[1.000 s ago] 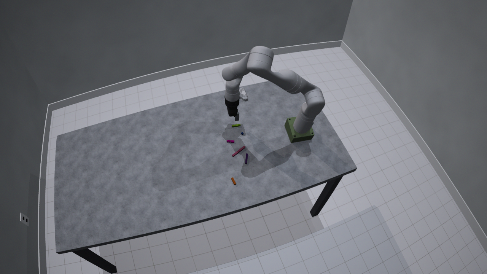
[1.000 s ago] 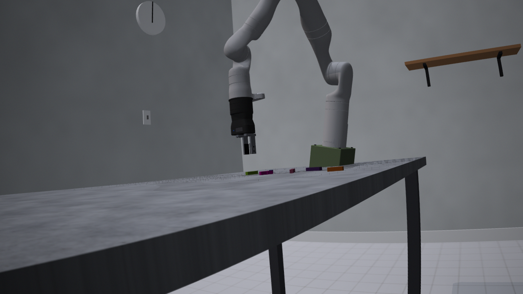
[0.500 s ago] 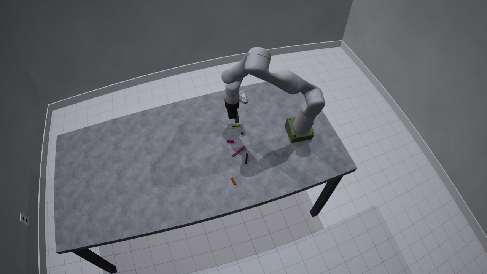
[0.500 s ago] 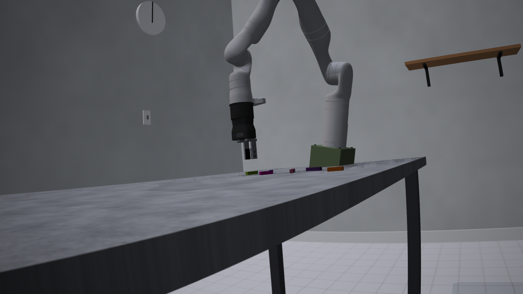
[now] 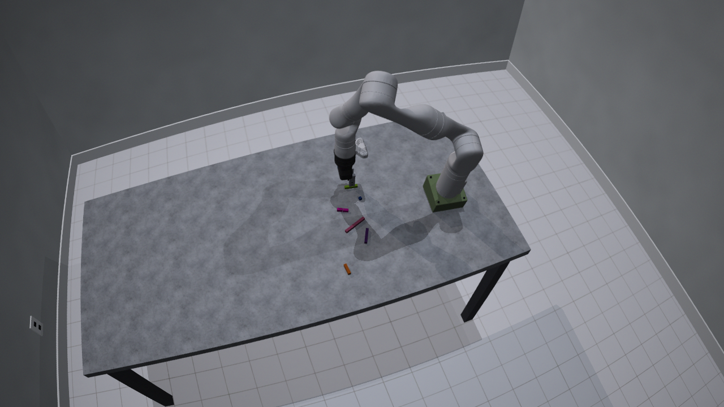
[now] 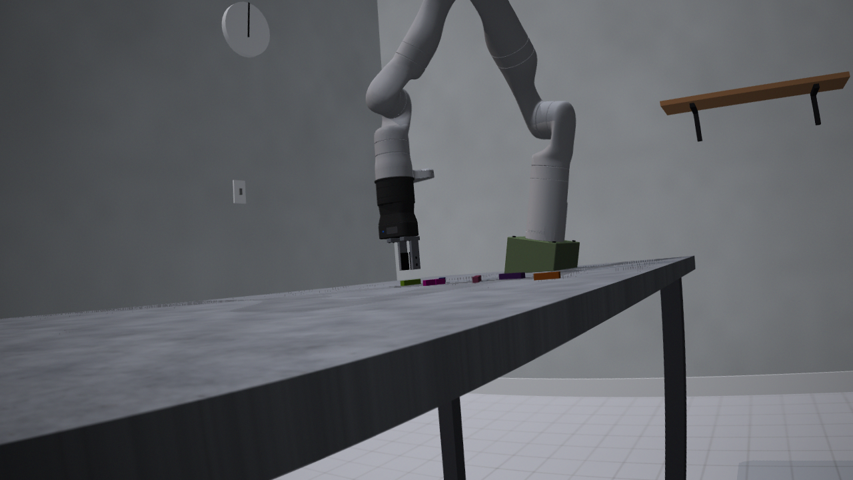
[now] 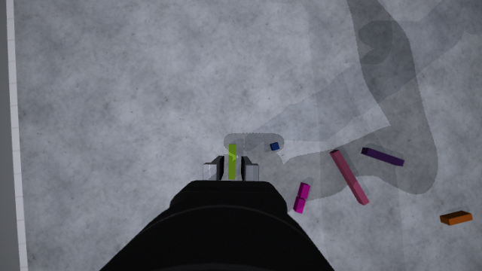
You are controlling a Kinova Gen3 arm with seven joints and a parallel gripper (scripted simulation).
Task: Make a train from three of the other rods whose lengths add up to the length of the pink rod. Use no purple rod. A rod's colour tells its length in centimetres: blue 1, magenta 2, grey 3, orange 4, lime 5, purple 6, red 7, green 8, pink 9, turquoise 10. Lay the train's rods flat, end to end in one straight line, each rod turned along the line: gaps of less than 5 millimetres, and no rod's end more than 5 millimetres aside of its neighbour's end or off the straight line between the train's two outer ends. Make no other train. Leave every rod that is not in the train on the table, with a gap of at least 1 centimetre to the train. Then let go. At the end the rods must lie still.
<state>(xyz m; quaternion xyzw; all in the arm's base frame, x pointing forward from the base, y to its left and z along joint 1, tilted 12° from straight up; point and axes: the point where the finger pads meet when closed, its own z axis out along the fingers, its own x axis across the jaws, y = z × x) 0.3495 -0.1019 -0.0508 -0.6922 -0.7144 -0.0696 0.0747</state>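
The lime rod lies 4 cm below my hand. From my hand the other things lie so: pink rod: 18 cm to the left, 4 cm below, 1 cm ahead; then purple rod: 23 cm to the left, 4 cm below, 2 cm behind; then small blue rod: 6 cm to the left, 4 cm below, 3 cm behind.
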